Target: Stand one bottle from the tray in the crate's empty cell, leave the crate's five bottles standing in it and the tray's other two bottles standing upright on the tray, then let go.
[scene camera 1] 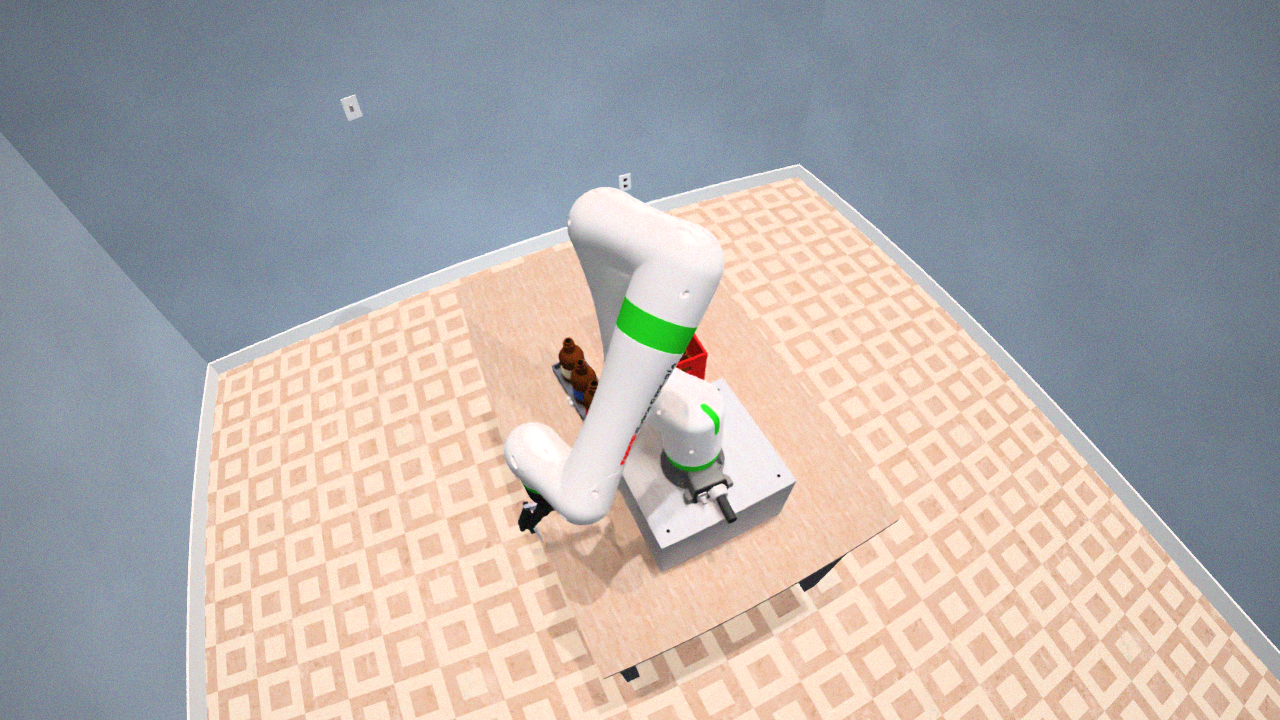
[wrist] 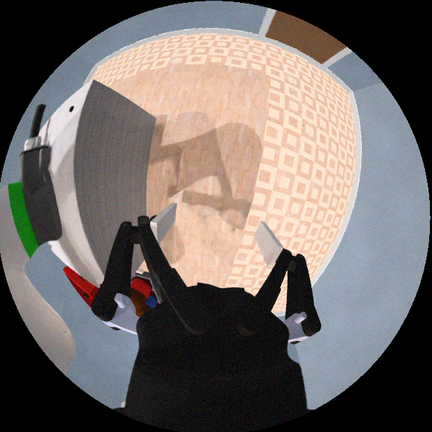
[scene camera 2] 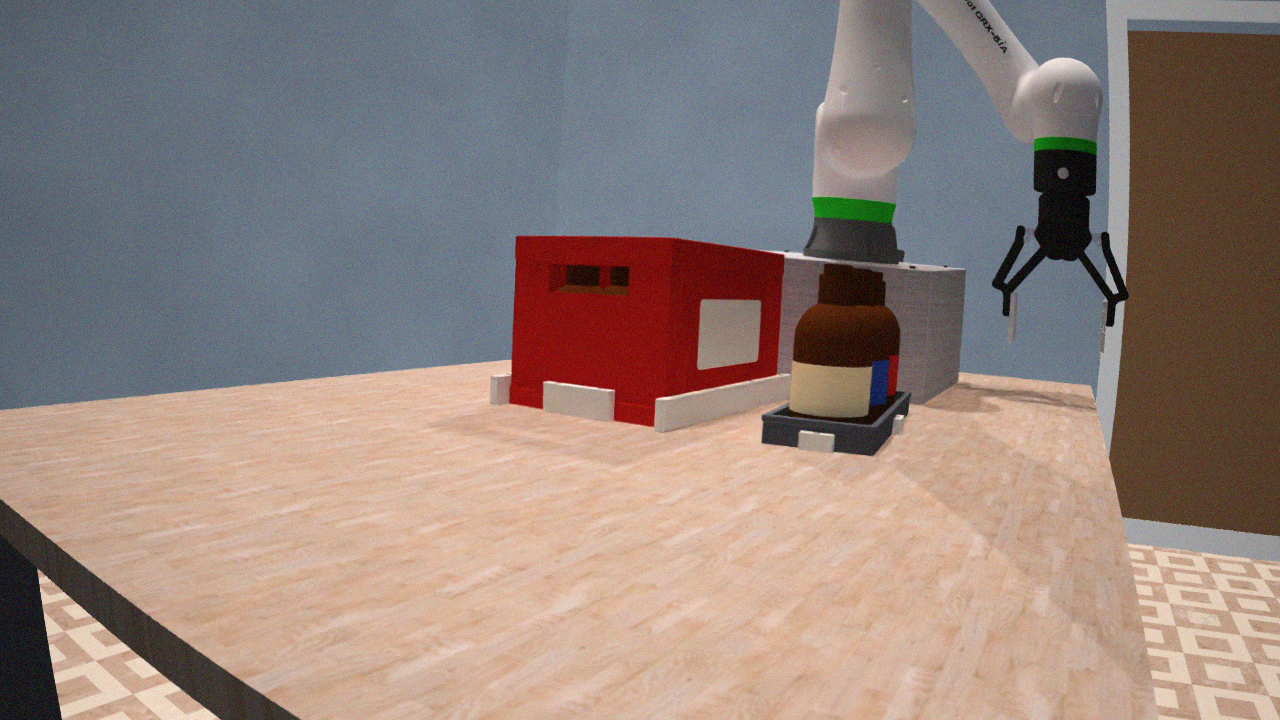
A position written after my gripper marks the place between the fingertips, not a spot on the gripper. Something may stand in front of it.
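My gripper [scene camera 2: 1055, 346] is visible to me, and it is there in other views too: my gripper [scene camera 1: 566, 525] and [wrist: 217, 220]. I see a blue-labelled bottle [scene camera 2: 864, 296]. There is also a red-labelled bottle [scene camera 2: 880, 286], and with it I see a cream-labelled bottle [scene camera 2: 831, 376].
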